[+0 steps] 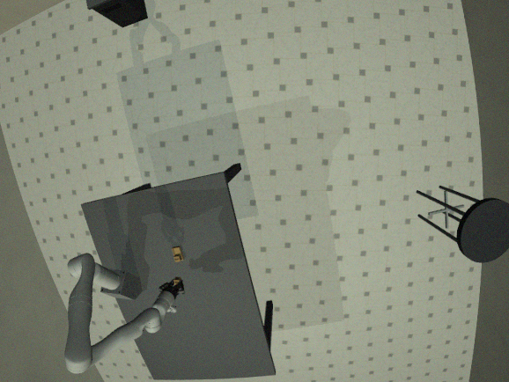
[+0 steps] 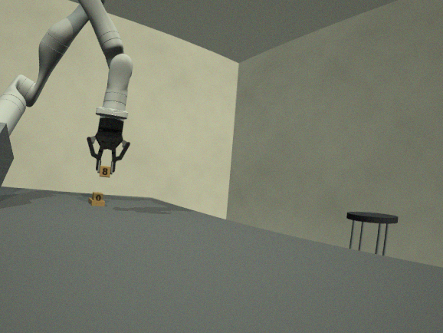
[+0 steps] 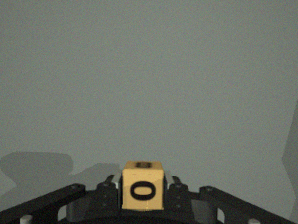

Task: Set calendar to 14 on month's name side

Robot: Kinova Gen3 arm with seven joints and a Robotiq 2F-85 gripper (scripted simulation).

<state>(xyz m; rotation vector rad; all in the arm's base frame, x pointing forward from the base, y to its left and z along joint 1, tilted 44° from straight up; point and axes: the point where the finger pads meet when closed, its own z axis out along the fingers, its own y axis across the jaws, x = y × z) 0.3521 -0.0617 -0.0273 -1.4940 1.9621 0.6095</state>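
My hand is 11 cm to the right of the wooden tray and 12 cm above it. Round my hand: number cube: 1 cm below.
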